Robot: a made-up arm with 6 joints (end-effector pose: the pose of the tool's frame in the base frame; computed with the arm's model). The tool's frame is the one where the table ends.
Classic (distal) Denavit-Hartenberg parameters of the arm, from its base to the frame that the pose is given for. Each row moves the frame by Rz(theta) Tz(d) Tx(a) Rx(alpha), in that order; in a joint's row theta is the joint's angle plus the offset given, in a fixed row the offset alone. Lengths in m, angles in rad.
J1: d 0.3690, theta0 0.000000, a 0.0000, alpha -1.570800
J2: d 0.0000, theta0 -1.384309, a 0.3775, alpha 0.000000
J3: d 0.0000, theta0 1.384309, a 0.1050, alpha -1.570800
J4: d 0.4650, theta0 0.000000, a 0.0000, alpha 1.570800
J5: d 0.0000, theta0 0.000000, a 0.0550, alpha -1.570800
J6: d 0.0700, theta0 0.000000, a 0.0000, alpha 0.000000
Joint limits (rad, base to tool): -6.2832..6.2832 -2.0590..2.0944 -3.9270..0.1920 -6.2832..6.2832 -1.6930..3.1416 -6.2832..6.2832
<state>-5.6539 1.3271 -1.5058 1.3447 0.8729 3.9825</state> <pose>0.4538 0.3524 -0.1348 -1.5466 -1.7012 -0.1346</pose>
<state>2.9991 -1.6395 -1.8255 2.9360 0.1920 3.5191</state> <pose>0.6047 -0.0784 0.9086 0.1186 0.4989 0.0224</pose>
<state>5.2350 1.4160 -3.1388 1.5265 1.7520 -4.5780</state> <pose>0.4987 -0.7082 0.5341 -0.5740 1.5655 0.5240</pose>
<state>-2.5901 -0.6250 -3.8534 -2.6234 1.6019 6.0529</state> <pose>0.5800 0.3985 0.6681 -2.3657 -1.0738 -0.1512</pose>
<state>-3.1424 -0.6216 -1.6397 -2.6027 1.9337 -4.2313</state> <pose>-0.1065 0.0437 1.1616 -1.0454 0.6120 -0.8683</pose>
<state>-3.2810 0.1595 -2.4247 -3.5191 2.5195 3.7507</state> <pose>-0.3492 0.0172 1.1476 0.9928 1.3689 0.4070</pose>
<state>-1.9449 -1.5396 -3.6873 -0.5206 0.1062 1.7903</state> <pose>0.3022 0.7056 0.0575 0.0496 2.4000 1.4867</pose>
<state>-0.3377 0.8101 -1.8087 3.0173 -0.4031 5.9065</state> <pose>0.7127 -0.2605 0.3222 -0.1789 2.5811 -0.3789</pose>
